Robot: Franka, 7 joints.
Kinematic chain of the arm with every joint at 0, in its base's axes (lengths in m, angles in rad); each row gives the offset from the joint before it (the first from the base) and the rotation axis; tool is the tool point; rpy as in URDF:
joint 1: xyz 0 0 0.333 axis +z
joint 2: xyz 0 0 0 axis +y
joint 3: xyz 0 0 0.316 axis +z
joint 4: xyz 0.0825 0 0 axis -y
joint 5: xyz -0.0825 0 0.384 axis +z
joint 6: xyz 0 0 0 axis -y
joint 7: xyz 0.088 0 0 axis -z
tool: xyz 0 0 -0.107 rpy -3.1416 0 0
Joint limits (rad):
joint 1: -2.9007..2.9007
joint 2: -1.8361..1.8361
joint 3: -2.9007..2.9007
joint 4: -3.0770..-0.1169
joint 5: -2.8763..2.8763
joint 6: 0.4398..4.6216
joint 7: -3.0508..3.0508
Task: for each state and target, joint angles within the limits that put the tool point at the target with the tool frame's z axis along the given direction. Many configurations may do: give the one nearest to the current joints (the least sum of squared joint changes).
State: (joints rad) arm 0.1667 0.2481 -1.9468 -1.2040 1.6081 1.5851 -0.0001
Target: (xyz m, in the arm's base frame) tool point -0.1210 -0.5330 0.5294 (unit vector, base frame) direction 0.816 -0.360 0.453
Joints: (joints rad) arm 0.0473 -0.0405 -2.0407 -2.0979 1.9447 1.3451 -0.0001
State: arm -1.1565 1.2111 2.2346 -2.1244 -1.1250 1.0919 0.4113
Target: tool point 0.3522 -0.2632 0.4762 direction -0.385 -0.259 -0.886
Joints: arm -1.9104 1.3646 2.1374 -2.1163 -1.2330 0.7562 0.4113
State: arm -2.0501 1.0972 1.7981 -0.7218 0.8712 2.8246 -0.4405
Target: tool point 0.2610 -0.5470 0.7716 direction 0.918 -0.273 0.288
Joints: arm -2.3204 0.7986 1.9227 -1.5173 0.8470 2.9036 -0.4405
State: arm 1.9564 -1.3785 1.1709 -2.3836 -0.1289 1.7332 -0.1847
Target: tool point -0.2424 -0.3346 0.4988 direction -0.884 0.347 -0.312
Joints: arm 2.7840 -1.3791 1.1411 -2.5725 0.1801 2.4978 -0.1847
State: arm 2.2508 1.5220 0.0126 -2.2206 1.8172 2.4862 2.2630
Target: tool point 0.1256 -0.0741 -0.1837 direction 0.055 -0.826 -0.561
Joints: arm 1.4021 1.8361 -0.0991 -2.3372 0.9796 3.2835 2.2630
